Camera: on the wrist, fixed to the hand. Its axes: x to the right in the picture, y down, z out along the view.
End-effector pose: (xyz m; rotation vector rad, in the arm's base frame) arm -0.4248 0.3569 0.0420 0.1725 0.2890 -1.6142
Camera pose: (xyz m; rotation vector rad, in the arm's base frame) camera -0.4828 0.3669 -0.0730 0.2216 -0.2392 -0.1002
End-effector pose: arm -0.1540 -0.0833 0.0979 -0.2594 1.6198 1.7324
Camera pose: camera -0.1809 -0.1844 0.0223 -1.4389 -1.5299 -1.9991
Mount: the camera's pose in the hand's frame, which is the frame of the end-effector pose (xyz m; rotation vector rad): 0.0271 -0.0489 -0.1164 0.2032 -0.2947 1.5555
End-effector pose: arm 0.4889 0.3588 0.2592 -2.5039 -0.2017 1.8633
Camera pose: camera 0.6030 0.4180 0.2714 1.3609 -1.4712 -1.3816
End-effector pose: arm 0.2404 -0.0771 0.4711 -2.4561 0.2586 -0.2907
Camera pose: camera 0.2404 -0.1137 0.5949 -1.4406 1.6916 0.6623
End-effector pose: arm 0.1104 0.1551 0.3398 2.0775 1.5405 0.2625
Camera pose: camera 0.0258 0.2254 0.4075 2.8368 -0.4816 0.2940
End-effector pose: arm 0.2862 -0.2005 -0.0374 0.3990 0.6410 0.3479
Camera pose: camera 0.2418 -0.2023 -0.1586 1.0874 -0.0556 1.6665
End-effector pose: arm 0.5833 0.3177 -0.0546 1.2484 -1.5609 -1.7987
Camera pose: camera 0.6790 0.2464 -0.1039 -0.3504 -1.9378 -0.7432
